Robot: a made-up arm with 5 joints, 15 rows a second.
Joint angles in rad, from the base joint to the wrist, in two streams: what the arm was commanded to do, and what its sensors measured. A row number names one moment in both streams.
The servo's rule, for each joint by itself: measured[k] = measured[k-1] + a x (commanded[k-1-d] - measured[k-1]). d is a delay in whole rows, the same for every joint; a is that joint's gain. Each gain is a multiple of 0.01, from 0.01 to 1. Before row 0 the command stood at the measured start. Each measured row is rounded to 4 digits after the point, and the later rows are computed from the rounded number. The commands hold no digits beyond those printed.
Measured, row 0: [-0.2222 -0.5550 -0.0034 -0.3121 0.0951]
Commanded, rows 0 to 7: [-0.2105 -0.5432 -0.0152 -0.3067 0.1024]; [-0.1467 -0.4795 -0.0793 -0.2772 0.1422]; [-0.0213 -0.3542 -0.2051 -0.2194 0.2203]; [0.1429 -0.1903 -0.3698 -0.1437 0.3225]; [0.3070 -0.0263 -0.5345 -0.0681 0.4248]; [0.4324 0.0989 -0.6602 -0.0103 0.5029]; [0.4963 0.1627 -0.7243 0.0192 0.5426]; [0.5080 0.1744 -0.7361 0.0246 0.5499]
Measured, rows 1 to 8: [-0.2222 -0.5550 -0.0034 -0.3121 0.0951]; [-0.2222 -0.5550 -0.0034 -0.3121 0.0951]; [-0.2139 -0.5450 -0.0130 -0.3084 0.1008]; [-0.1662 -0.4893 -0.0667 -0.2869 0.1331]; [-0.0633 -0.3745 -0.1788 -0.2403 0.2011]; [0.0831 -0.2179 -0.3335 -0.1736 0.2958]; [0.2421 -0.0550 -0.4963 -0.1008 0.3964]; [0.3772 0.0758 -0.6291 -0.0384 0.4795]
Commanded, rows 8 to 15: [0.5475 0.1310 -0.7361 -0.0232 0.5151]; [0.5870 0.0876 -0.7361 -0.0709 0.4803]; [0.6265 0.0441 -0.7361 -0.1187 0.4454]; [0.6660 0.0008 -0.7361 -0.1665 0.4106]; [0.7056 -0.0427 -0.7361 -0.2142 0.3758]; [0.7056 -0.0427 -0.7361 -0.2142 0.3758]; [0.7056 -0.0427 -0.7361 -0.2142 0.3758]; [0.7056 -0.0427 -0.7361 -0.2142 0.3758]
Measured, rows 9 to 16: [0.4618 0.1497 -0.7062 0.0013 0.5287]; [0.4946 0.1707 -0.7304 0.0174 0.5452]; [0.5322 0.1370 -0.7350 -0.0106 0.5217]; [0.5711 0.0950 -0.7359 -0.0522 0.4894]; [0.6104 0.0517 -0.7361 -0.0981 0.4551]; [0.6499 0.0084 -0.7361 -0.1453 0.4204]; [0.6894 -0.0350 -0.7361 -0.1928 0.3856]; [0.7009 -0.0415 -0.7361 -0.2076 0.3780]
